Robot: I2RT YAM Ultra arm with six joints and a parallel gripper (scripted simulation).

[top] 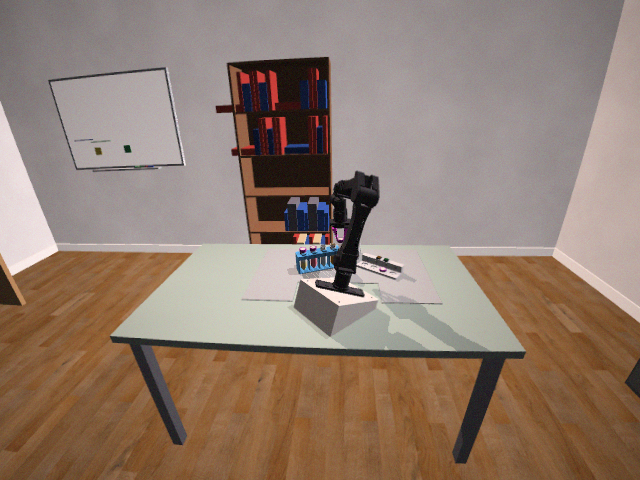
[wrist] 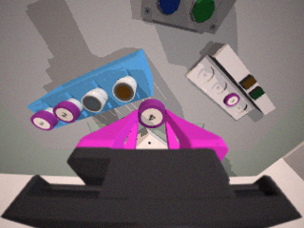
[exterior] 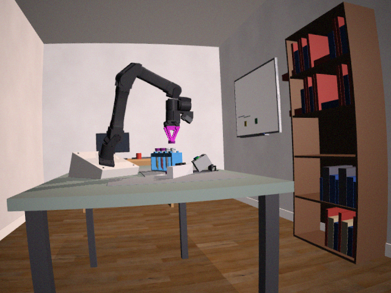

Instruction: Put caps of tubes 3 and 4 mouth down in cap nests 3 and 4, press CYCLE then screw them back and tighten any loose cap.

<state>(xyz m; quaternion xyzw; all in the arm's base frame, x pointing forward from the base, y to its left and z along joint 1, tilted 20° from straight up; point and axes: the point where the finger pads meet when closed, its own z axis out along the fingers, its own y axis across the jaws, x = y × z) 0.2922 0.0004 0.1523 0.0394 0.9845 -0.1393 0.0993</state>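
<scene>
Right now the green ready key is 10 cm ahead of my hand, 8 cm to the right of it and 9 cm below it. Also, from my hand: purple cap 1 cm below; grey key desk 12 cm ahead, 6 cm to the right, 10 cm below; blue cycle key 11 cm ahead, 3 cm to the right, 9 cm below.
</scene>
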